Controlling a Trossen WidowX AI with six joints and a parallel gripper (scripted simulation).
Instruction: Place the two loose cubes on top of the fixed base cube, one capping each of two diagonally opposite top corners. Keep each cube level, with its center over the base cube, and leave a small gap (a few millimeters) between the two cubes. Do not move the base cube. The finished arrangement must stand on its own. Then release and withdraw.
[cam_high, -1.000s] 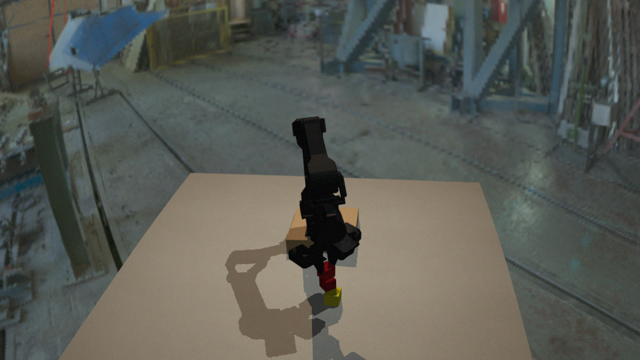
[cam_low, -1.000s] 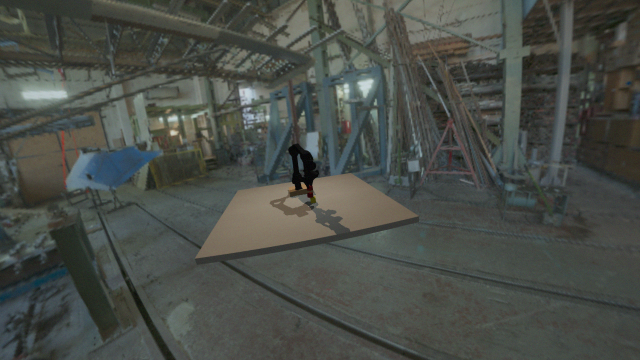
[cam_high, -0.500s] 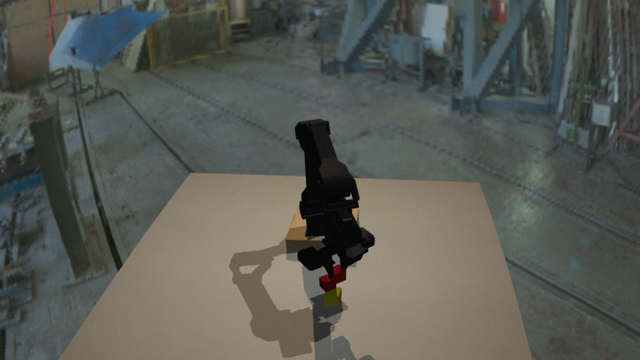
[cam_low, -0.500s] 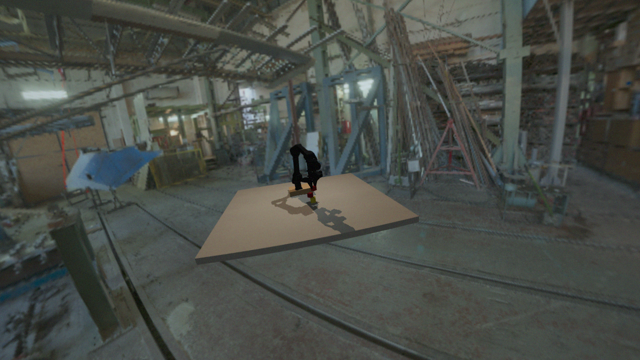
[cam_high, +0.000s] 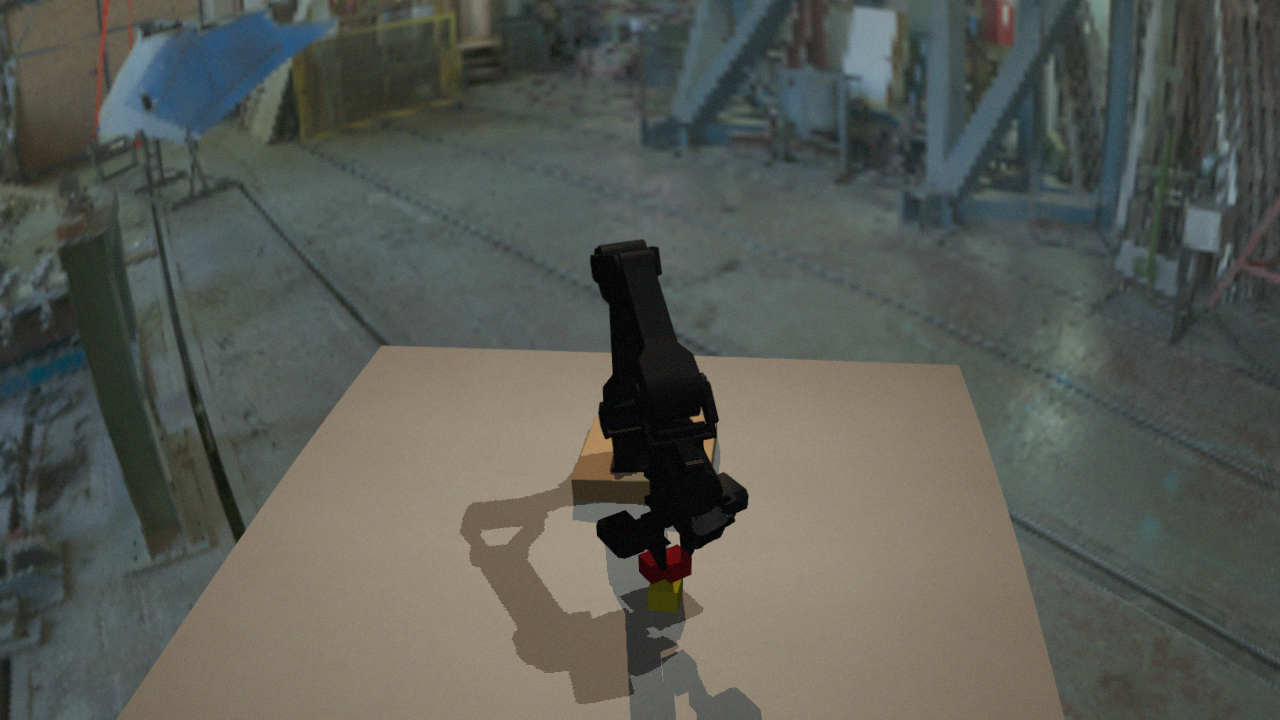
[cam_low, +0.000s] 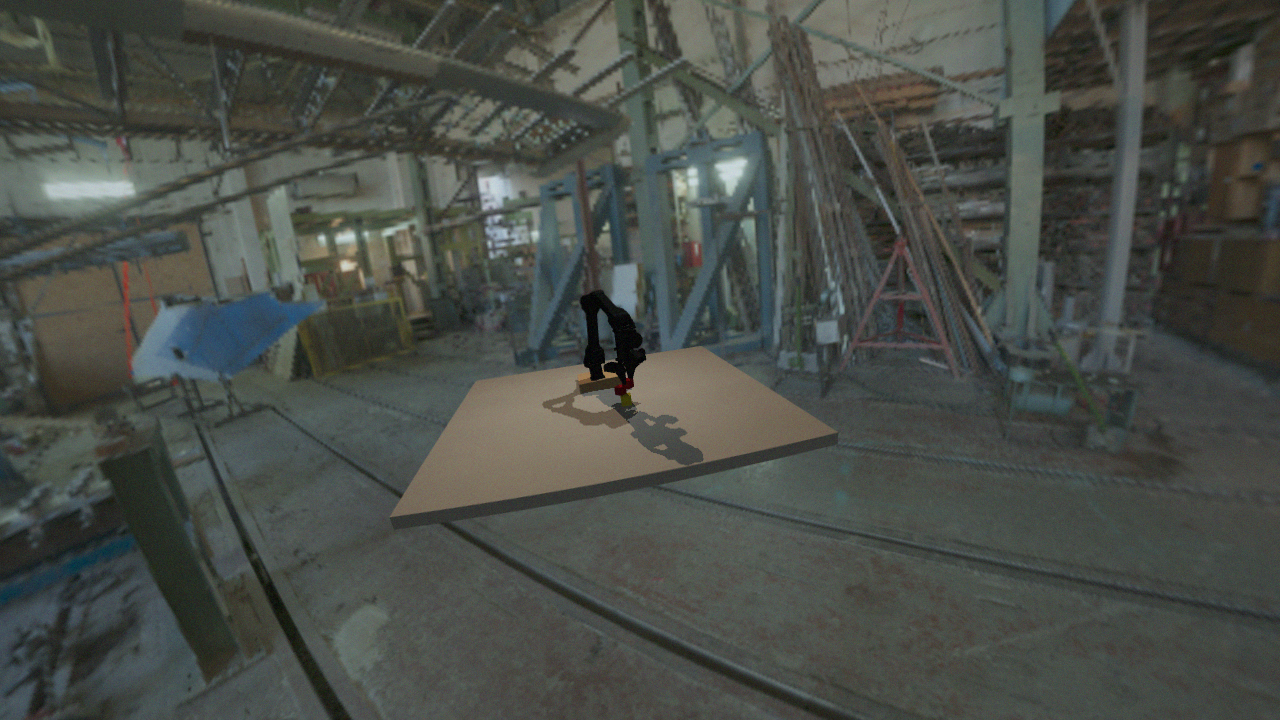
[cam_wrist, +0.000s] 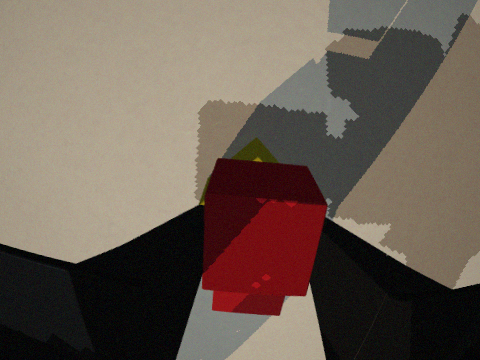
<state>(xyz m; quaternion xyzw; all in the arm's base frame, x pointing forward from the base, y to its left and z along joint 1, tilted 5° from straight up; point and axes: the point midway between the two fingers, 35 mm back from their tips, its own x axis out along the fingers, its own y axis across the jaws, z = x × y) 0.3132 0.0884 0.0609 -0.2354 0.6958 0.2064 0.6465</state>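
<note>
Right now my gripper tip is 7 cm above the yellow cube, 2 cm past it and 1 cm to the left of it.
</note>
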